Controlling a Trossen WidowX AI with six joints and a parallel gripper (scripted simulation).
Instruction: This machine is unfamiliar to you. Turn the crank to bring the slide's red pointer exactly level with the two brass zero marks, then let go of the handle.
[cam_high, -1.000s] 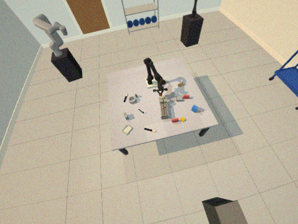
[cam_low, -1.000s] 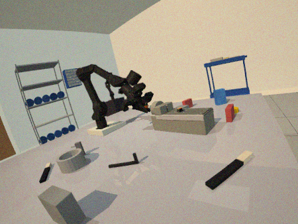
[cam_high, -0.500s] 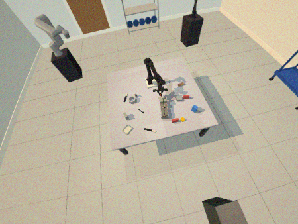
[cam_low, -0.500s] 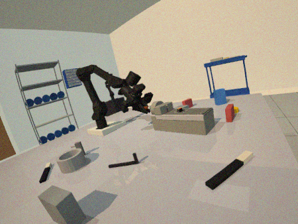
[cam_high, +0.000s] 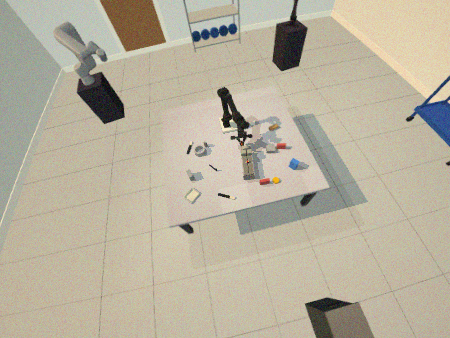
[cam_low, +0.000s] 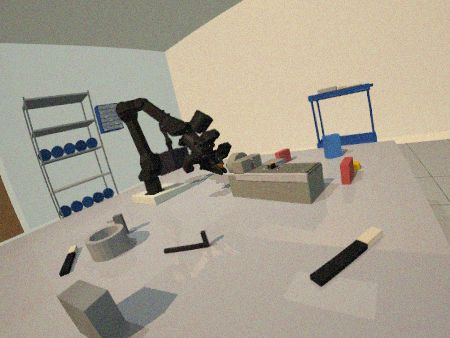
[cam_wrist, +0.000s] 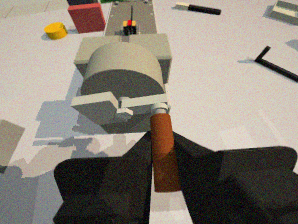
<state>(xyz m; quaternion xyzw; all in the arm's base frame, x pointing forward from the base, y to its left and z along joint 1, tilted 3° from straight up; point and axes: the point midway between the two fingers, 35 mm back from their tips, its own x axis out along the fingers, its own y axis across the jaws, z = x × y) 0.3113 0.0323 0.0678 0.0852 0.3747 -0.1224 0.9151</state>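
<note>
Now: gripper tip 170 mm short of the red pointer, 20 mm to the left of it and 10 mm below it. Round my gripper tip: yellow disc: 380 mm ahead, 140 mm to the left, 60 mm below; then black l-shaped piece: 290 mm to the right, 80 mm ahead, 60 mm below; then brown crank handle: 20 mm behind, 20 mm above, 10 mm to the left.
</note>
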